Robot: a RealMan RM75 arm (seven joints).
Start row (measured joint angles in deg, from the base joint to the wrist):
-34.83, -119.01, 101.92, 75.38, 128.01, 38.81, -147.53
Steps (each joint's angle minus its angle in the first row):
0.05, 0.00, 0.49, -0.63, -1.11, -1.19, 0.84
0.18, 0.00, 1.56, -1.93, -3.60, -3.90, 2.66
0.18, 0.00, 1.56, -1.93, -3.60, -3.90, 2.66
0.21, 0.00, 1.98, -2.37, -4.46, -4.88, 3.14
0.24, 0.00, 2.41, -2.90, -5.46, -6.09, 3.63
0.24, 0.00, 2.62, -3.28, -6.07, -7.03, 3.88
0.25, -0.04, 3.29, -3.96, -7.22, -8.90, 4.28
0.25, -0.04, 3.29, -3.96, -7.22, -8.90, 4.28
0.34, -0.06, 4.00, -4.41, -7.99, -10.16, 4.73
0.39, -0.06, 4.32, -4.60, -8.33, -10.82, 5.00
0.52, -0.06, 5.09, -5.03, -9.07, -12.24, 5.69
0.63, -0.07, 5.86, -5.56, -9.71, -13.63, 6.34
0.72, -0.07, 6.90, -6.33, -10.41, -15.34, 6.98
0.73, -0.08, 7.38, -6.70, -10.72, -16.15, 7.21
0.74, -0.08, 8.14, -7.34, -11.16, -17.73, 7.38
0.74, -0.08, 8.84, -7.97, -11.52, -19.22, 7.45
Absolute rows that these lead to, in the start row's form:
-34.78, -119.01, 102.41, 74.75, 126.90, 37.62, -146.69
-34.65, -119.01, 103.48, 73.45, 124.41, 34.91, -144.87
-34.65, -119.01, 103.48, 73.45, 124.41, 34.91, -144.87
-34.62, -119.01, 103.90, 73.01, 123.55, 33.93, -144.39
-34.59, -119.01, 104.33, 72.48, 122.55, 32.72, -143.90
-34.59, -119.01, 104.54, 72.10, 121.94, 31.78, -143.65
-34.58, -119.05, 105.21, 71.42, 120.79, 29.91, -143.25
-34.58, -119.05, 105.21, 71.42, 120.79, 29.91, -143.25
-34.49, -119.07, 105.92, 70.97, 120.02, 28.65, -142.80
-34.44, -119.07, 106.24, 70.78, 119.68, 27.99, -142.53
-34.31, -119.07, 107.01, 70.35, 118.94, 26.57, -141.84
-34.20, -119.08, 107.78, 69.82, 118.30, 25.18, -141.19
-34.11, -119.08, 108.82, 69.05, 117.60, 23.47, -140.55
-34.10, -119.09, 109.30, 68.68, 117.29, 22.66, -140.32
-34.09, -119.09, 110.06, 68.04, 116.85, 21.08, -140.15
-34.09, -119.09, 110.76, 67.41, 116.49, 19.59, -140.08

